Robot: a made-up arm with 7 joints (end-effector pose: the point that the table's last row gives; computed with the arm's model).
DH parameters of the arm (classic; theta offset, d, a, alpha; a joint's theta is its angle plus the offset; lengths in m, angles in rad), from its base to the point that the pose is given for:
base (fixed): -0.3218 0 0.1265 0
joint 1: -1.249 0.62 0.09 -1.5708
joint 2: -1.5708 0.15 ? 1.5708
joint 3: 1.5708 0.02 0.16 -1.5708
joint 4: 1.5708 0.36 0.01 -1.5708
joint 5: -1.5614 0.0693 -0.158 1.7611
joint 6: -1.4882 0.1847 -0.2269 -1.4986
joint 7: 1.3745 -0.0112 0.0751 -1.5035
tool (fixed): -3.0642 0.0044 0 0
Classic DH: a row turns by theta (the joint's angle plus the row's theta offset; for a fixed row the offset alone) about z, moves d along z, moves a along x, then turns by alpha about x.
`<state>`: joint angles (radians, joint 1 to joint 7).
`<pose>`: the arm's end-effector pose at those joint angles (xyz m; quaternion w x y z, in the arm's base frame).
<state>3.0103 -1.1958 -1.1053 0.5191 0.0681 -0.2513 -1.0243</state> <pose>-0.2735 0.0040 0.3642 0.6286 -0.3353 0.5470 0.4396</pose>
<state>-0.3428 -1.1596 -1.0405 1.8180 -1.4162 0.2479 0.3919</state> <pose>0.4042 -0.1386 0.2879 0.2198 -0.4168 -0.8359 -0.2816</pose>
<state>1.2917 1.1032 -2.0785 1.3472 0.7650 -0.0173 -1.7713</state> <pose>0.6647 0.1181 1.1085 0.3562 -0.1512 -0.9216 0.0301</pose>
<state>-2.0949 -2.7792 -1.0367 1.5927 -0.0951 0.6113 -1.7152</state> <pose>-0.1906 -0.3155 0.2899 0.5199 -0.1959 0.0570 0.8295</pose>
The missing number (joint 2, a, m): 0.03
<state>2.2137 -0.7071 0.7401 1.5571 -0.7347 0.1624 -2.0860</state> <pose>-0.0298 0.1910 0.3922 0.5610 -0.2192 0.6368 -0.4815</pose>
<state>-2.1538 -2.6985 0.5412 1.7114 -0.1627 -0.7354 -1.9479</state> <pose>-0.4076 -0.1258 0.9108 0.2491 0.4762 0.6992 0.4715</pose>
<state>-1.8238 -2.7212 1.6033 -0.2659 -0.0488 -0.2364 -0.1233</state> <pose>0.0378 0.0521 0.4460 0.3989 0.0766 0.9126 0.0477</pose>
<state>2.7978 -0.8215 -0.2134 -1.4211 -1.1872 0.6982 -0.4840</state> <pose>-0.2983 0.3415 0.7476 0.6627 -0.2590 -0.4335 -0.5530</pose>
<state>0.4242 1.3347 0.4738 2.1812 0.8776 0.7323 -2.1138</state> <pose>0.3681 0.5300 0.4083 0.8481 0.3941 -0.3154 0.1612</pose>
